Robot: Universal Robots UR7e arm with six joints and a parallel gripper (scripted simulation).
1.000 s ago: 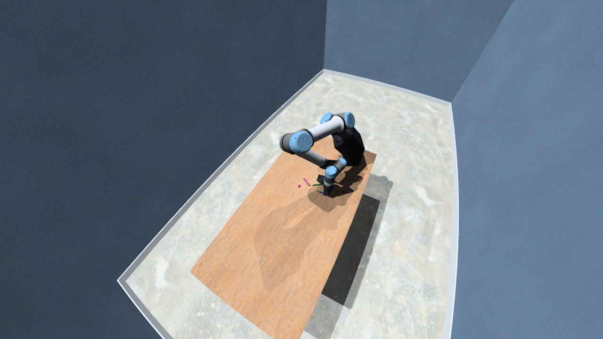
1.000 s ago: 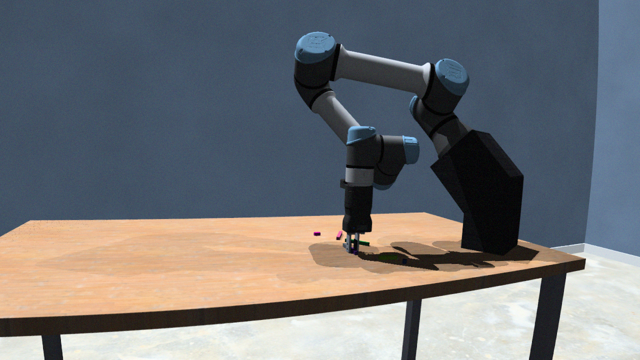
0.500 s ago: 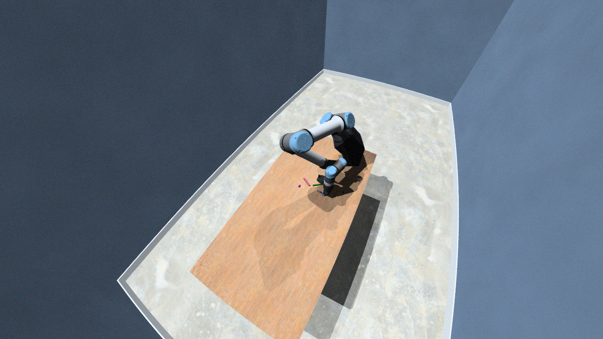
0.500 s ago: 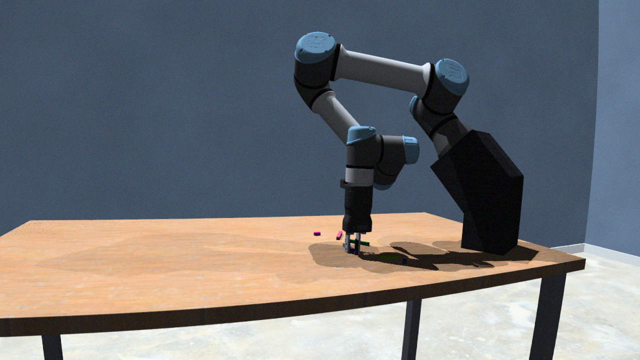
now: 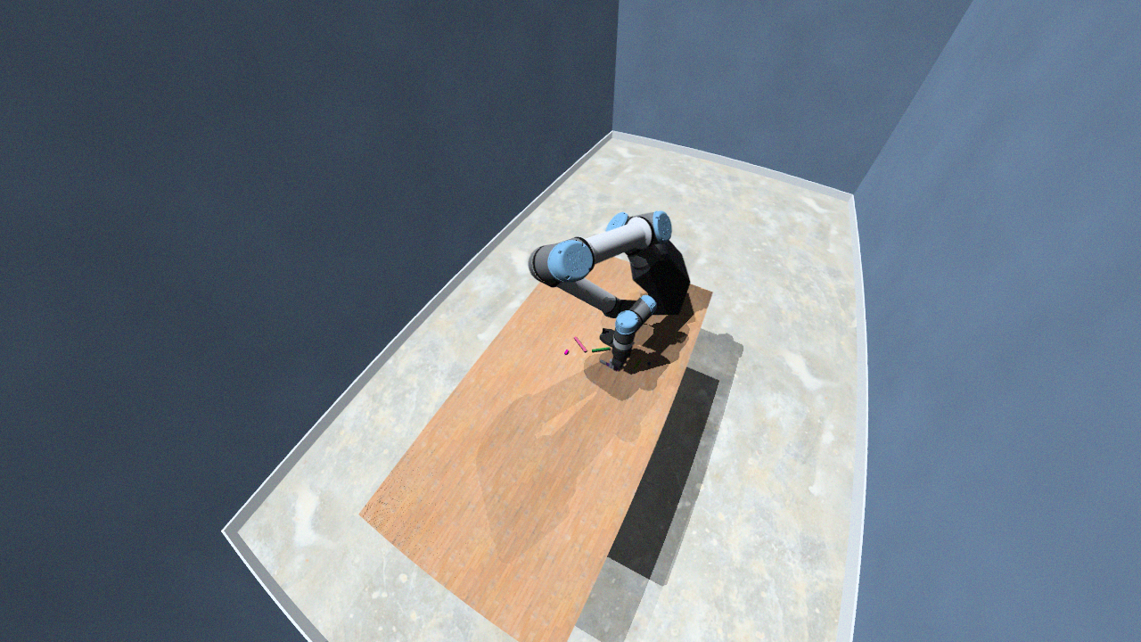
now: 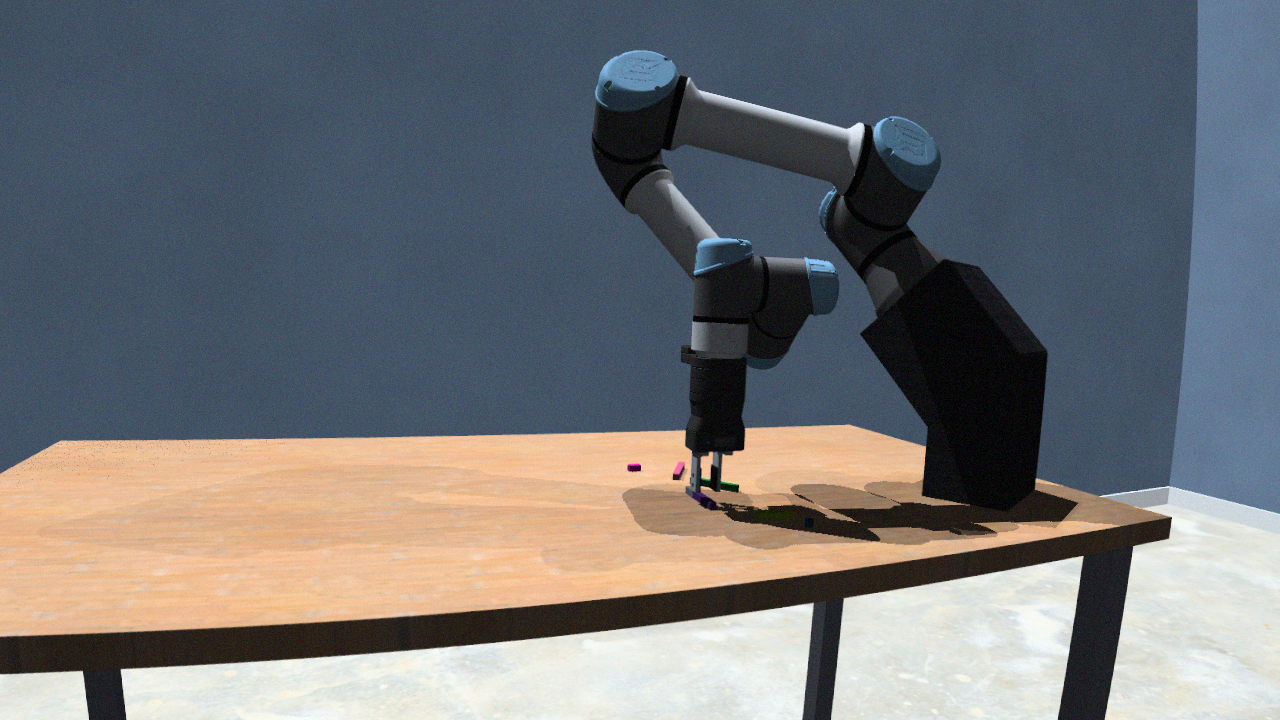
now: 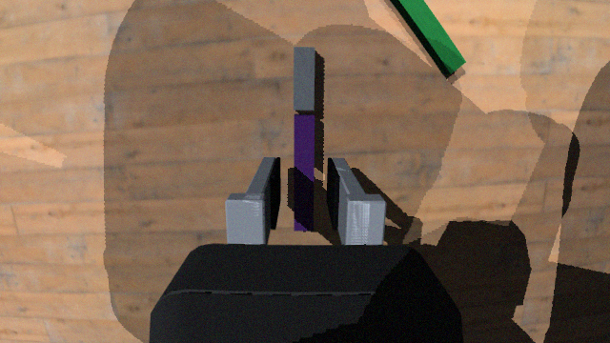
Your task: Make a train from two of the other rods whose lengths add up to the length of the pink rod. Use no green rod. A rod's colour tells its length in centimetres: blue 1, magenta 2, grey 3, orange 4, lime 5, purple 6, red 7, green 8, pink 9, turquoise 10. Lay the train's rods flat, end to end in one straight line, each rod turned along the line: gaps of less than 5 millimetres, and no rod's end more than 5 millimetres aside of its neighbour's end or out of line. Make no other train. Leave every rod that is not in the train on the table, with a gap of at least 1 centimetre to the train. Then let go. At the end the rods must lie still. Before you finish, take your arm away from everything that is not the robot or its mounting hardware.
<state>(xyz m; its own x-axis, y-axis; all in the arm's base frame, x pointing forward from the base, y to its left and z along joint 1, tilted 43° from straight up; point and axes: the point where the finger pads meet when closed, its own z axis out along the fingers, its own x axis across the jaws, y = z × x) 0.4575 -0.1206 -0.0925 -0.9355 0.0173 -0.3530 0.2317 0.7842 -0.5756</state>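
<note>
My hand is 3 cm above the purple rod. Also, from my hand: grey rod (1 cm behind, 5 cm to the right, 3 cm below); then lime rod (4 cm behind, 10 cm to the left, 3 cm below); then green rod (7 cm behind, 7 cm to the right, 3 cm below).
</note>
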